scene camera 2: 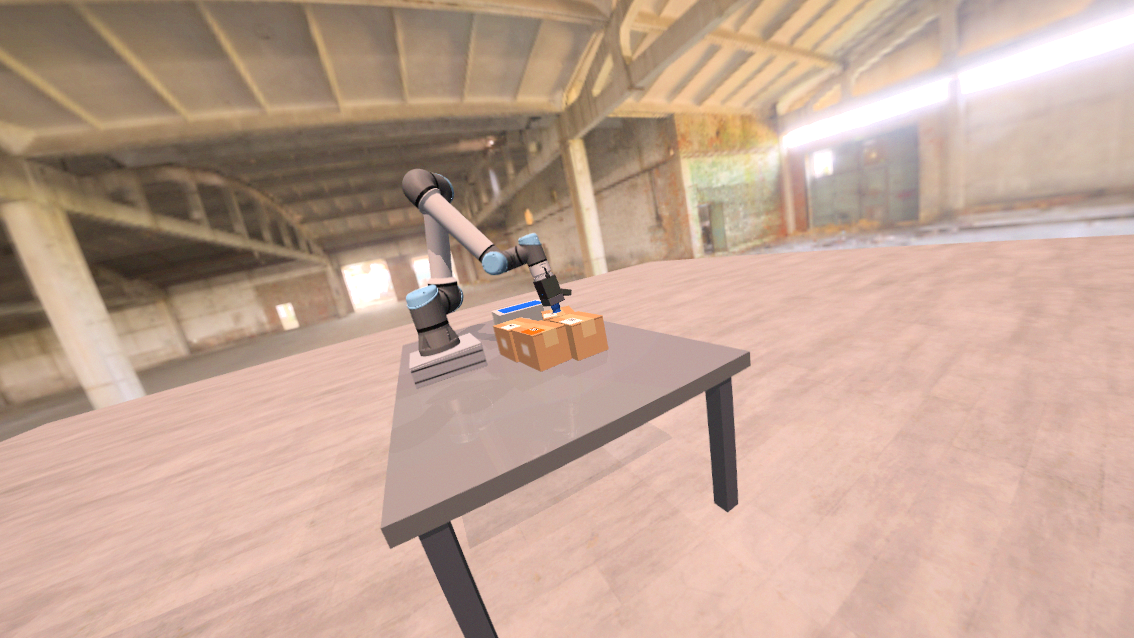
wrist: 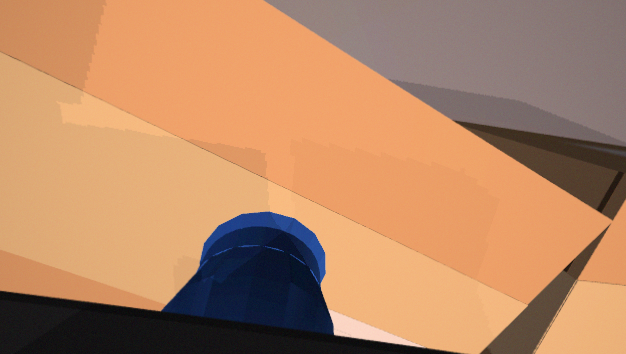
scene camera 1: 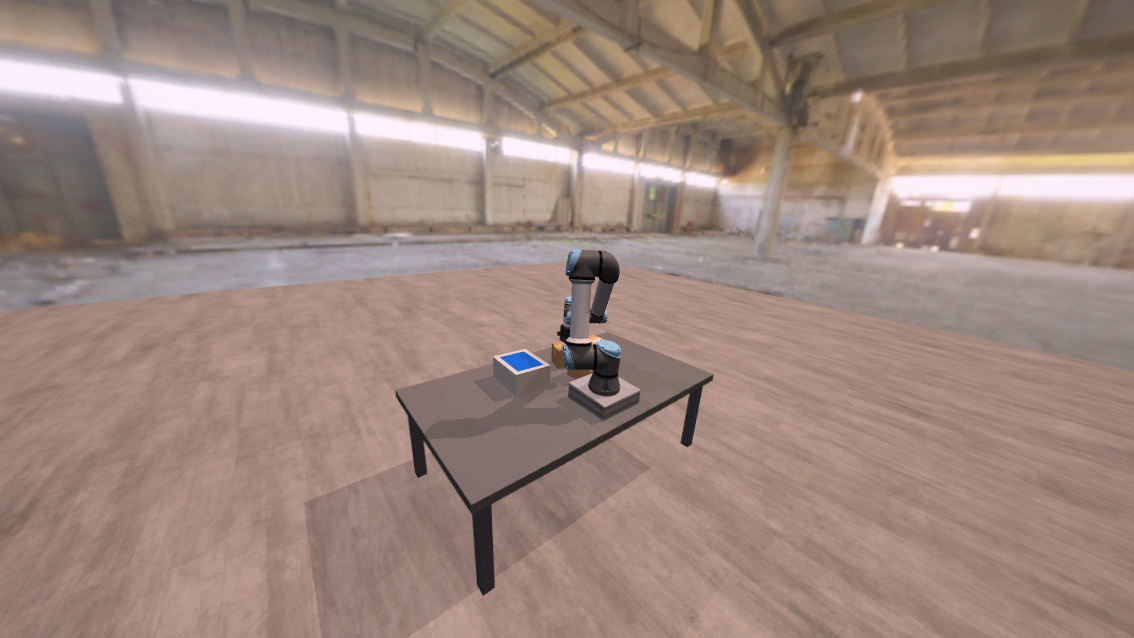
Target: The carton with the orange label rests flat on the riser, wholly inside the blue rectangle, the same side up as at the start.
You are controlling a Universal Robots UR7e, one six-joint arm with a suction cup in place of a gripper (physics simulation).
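Places are measured from the arm's base along level axes (x right, y back, z down), in metres.
Where they show: hand, its tool point: (scene camera 2: 558, 314) (wrist: 272, 238); arm's base, origin of its link: (scene camera 2: 440, 348) (scene camera 1: 603, 387).
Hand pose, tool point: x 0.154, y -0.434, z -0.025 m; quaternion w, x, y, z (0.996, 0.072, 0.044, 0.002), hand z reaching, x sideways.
Each offset is from my tool point to the centre of the thing. "spot": to the spot under its first point. Level surfaces: height alone.
Several brown cartons @[dz +0.046, dx +0.174, dy +0.023 m] (scene camera 2: 586, 334) stand close together on the table beside the arm. The front carton @[dz +0.046, dx +0.141, dy +0.149 m] (scene camera 2: 543, 350) bears the orange label @[dz -0.011, dx +0.171, dy +0.177 m] (scene camera 2: 532, 332) on its top. My suction cup (scene camera 2: 556, 310) (wrist: 263, 236) is pressed down on the top of a different carton (wrist: 305, 114) (scene camera 2: 571, 318) at the back of the group. That one carries a white label @[spot: dz -0.012, dx +0.033, dy +0.023 m] (wrist: 366, 330) and fills the wrist view. The grey riser @[dz +0.044, dx -0.349, dy +0.024 m] (scene camera 1: 513, 379) (scene camera 2: 504, 317) with the blue rectangle @[dz -0.016, dx -0.349, dy +0.024 m] (scene camera 1: 520, 360) (scene camera 2: 518, 305) stands just behind the cartons, with nothing on it.
The arm's base stands on a grey plinth (scene camera 1: 603, 405) (scene camera 2: 447, 360) on the dark table @[dz +0.104 m] (scene camera 1: 499, 446) (scene camera 2: 553, 425).
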